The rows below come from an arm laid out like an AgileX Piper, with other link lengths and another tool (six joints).
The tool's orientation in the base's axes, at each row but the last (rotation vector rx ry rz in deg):
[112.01 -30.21 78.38]
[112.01 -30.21 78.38]
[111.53 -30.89 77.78]
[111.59 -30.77 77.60]
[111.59 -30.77 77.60]
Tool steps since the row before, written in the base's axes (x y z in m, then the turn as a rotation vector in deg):
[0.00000 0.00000 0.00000 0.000 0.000 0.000]
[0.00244 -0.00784 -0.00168 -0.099 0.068 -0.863]
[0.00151 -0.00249 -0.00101 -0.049 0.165 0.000]
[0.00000 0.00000 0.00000 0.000 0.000 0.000]
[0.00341 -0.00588 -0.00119 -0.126 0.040 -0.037]
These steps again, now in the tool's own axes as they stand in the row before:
[0.00000 0.00000 0.00000 0.000 0.000 0.000]
[-0.00110 0.00323 0.00765 -0.835 -0.240 0.069]
[-0.00051 0.00035 0.00302 -0.010 -0.078 -0.153]
[0.00000 0.00000 0.00000 0.000 0.000 0.000]
[-0.00015 0.00130 0.00678 -0.079 0.047 -0.102]

